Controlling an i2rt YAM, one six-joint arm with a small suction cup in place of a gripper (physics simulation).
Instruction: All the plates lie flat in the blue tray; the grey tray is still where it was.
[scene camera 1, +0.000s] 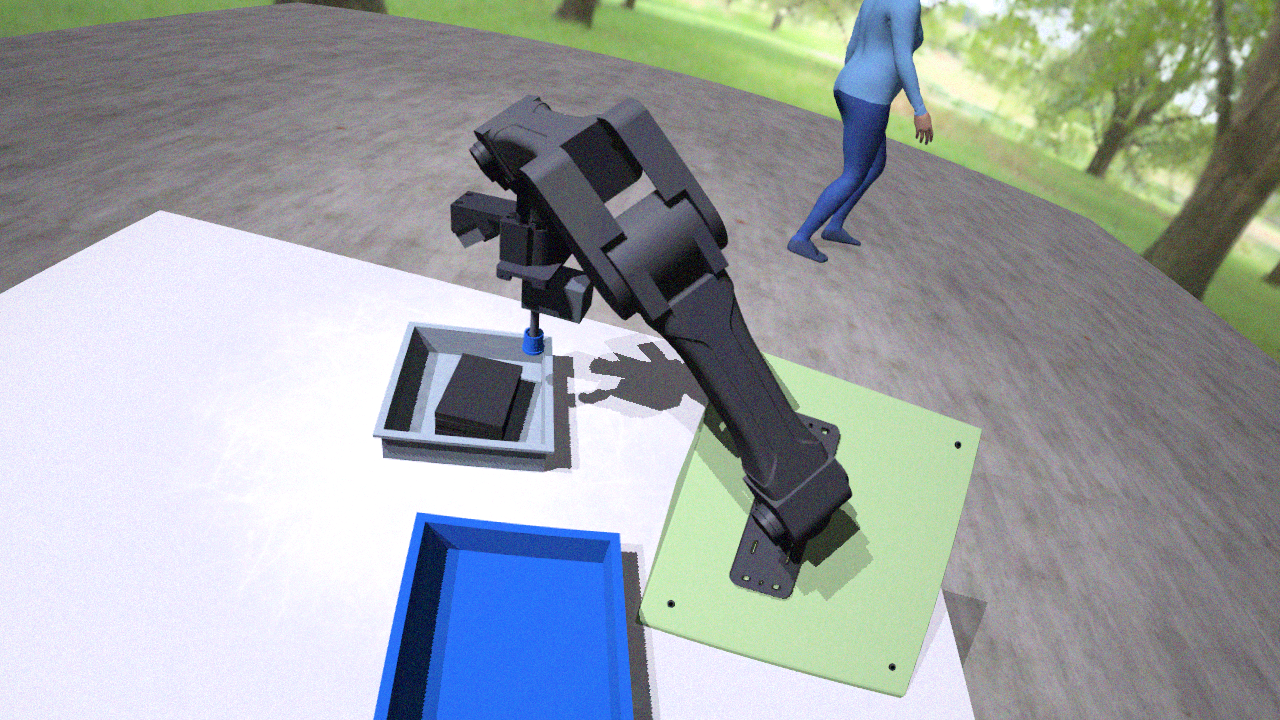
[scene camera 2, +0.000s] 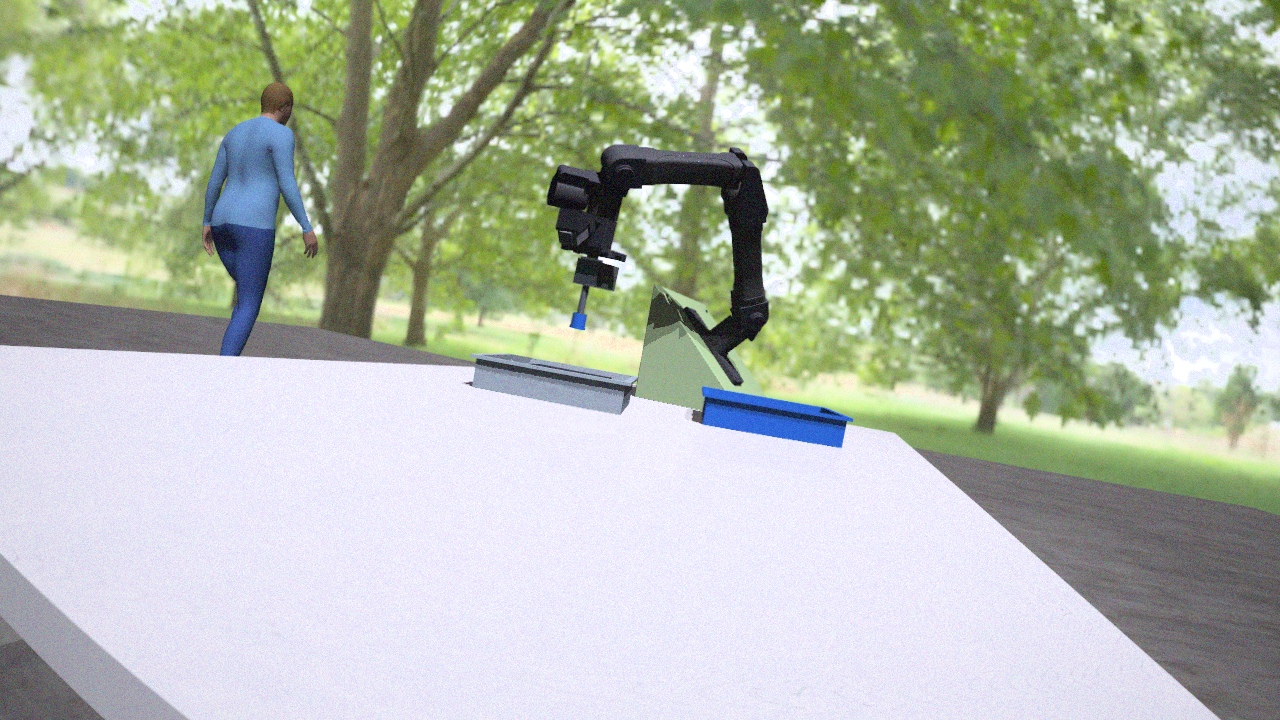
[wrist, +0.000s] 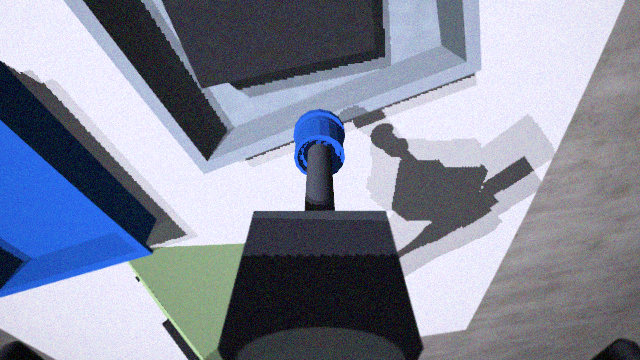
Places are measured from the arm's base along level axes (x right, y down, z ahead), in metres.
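Pixels of known places: hand, its tool point: (scene camera 1: 533, 348) (scene camera 2: 577, 328) (wrist: 319, 133); arm's base, origin of its link: (scene camera 1: 784, 503) (scene camera 2: 711, 347).
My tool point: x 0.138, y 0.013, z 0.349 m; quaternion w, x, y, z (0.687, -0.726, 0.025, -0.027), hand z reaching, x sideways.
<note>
Ahead of a thing's pixels: the offset from my tool point to its top centre. Level surfaces: height alone.
A stack of flat black plates {dx -0.028, dy +0.073, dz +0.058 m} (scene camera 1: 478, 391) (wrist: 285, 40) lies inside the grey tray {dx -0.025, dy +0.067, dz +0.073 m} (scene camera 1: 469, 454) (scene camera 2: 546, 387) (wrist: 472, 30); I cannot tell how many there are. The plates are hidden by the tray wall in scene camera 2. The blue tray {dx -0.338, dy +0.067, dz -0.119 m} (scene camera 1: 528, 626) (scene camera 2: 769, 420) (wrist: 50, 200) stands apart from the grey one, and its visible floor holds no plate; its near end is cut off in scene camera 1. My gripper (scene camera 1: 533, 342) (scene camera 2: 578, 322) (wrist: 319, 135), a blue suction cup, is open and holds nothing. It hangs above the table, clear of the grey tray and the plates.
A green sloped base (scene camera 1: 895, 501) (scene camera 2: 671, 385) (wrist: 200, 280) carries the arm beside the trays. The white table {dy +0.117 m} (scene camera 1: 223, 537) ends behind the grey tray. A person in blue (scene camera 1: 868, 134) (scene camera 2: 250, 179) is on the ground beyond the table.
</note>
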